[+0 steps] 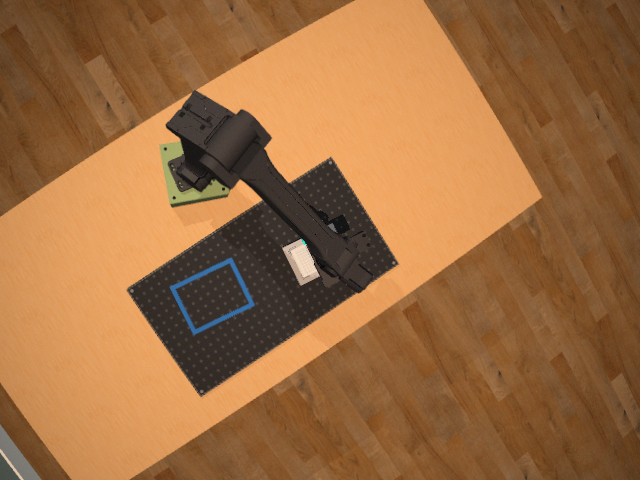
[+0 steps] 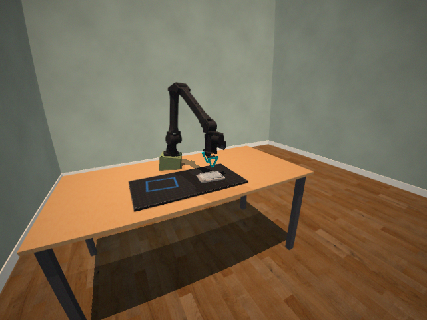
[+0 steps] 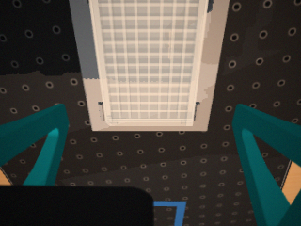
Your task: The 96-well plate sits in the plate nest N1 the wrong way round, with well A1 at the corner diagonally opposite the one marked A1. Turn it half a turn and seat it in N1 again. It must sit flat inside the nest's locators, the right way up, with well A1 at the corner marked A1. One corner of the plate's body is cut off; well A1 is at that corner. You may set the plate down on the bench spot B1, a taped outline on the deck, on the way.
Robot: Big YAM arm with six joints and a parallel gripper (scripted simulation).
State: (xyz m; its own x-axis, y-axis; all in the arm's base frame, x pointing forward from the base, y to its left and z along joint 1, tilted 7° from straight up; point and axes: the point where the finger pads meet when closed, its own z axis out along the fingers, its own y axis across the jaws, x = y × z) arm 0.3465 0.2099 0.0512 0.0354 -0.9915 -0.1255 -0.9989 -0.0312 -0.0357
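My gripper is now 80 mm above the 96-well plate. Round my hand: plate nest N1 (100 mm below).
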